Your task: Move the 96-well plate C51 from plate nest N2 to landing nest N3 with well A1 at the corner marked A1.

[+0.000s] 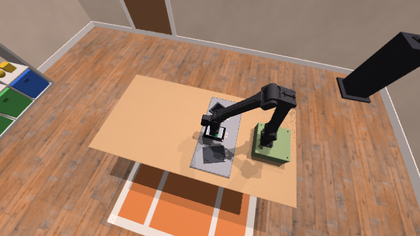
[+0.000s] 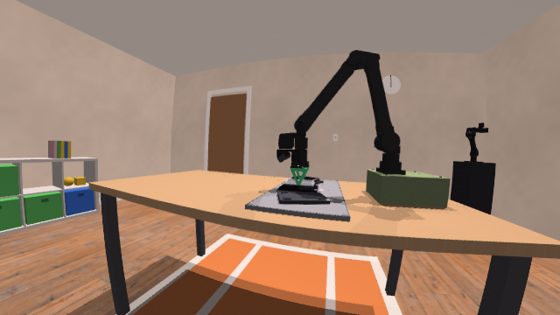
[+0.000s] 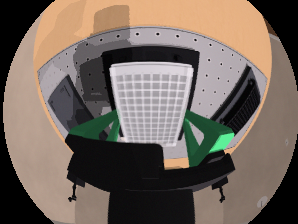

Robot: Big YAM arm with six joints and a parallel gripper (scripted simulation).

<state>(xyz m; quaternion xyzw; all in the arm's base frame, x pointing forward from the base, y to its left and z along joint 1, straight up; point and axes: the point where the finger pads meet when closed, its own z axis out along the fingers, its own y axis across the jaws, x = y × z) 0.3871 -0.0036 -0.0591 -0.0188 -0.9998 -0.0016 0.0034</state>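
Right now my hand is right at the white 96-well plate. From my hand the other things lie so: dark plate (20 cm to the right, 1 cm below, 1 cm behind); black nest (3 cm below).
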